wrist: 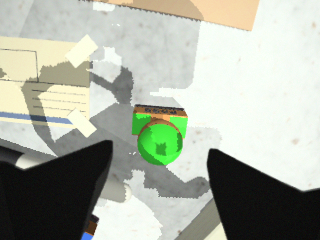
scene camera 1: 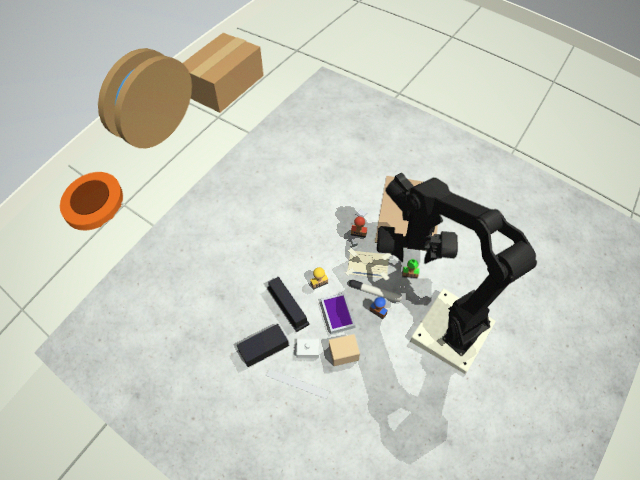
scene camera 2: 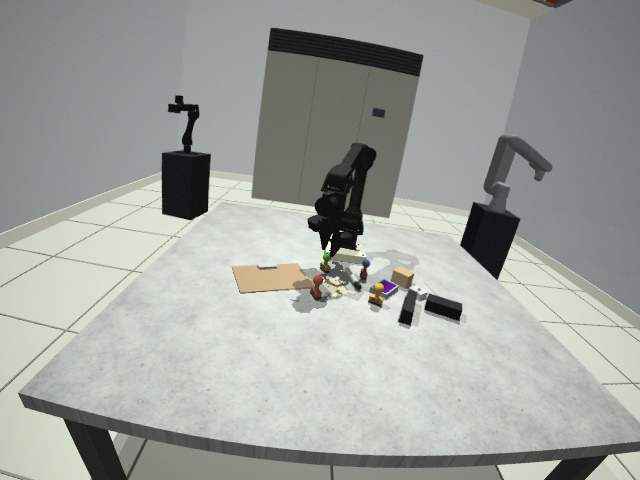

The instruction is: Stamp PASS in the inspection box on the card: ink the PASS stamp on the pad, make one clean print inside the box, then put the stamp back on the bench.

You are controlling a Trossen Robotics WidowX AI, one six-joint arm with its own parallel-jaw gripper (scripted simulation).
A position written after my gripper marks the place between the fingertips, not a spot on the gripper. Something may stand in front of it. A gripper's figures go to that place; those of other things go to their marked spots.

Labels:
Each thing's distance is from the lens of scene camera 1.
my gripper (scene camera 1: 413, 261): 1.32 m
tan box (scene camera 1: 343, 350): 1.22 m
cream card (scene camera 1: 368, 264): 1.38 m
The marked spots on the tan box and the cream card are 0.26 m apart.

